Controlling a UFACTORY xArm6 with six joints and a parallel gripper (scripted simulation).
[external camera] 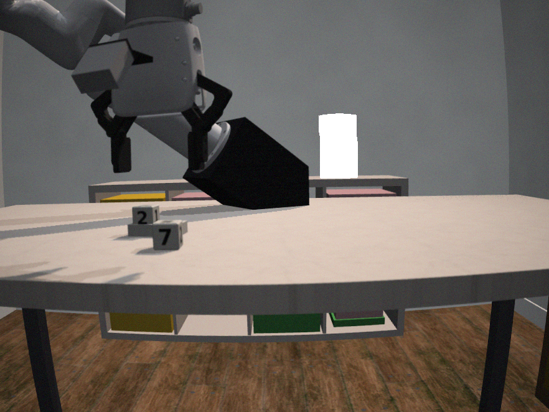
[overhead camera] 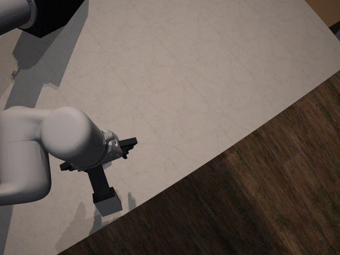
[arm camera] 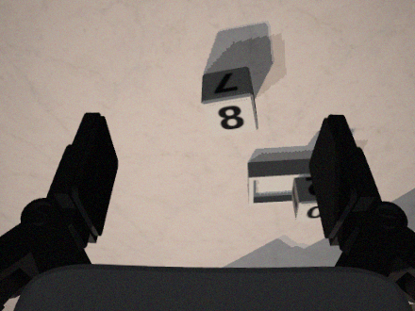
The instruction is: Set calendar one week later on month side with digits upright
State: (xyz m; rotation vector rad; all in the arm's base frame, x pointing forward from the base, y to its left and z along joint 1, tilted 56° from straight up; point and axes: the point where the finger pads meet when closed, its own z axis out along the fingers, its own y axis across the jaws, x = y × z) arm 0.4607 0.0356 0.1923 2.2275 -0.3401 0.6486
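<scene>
Right now my hand is 9 cm above the white cube, 4 cm past it and 1 cm to the right of it. Also, from my hand: grey tray: 16 cm behind, 9 cm below.
</scene>
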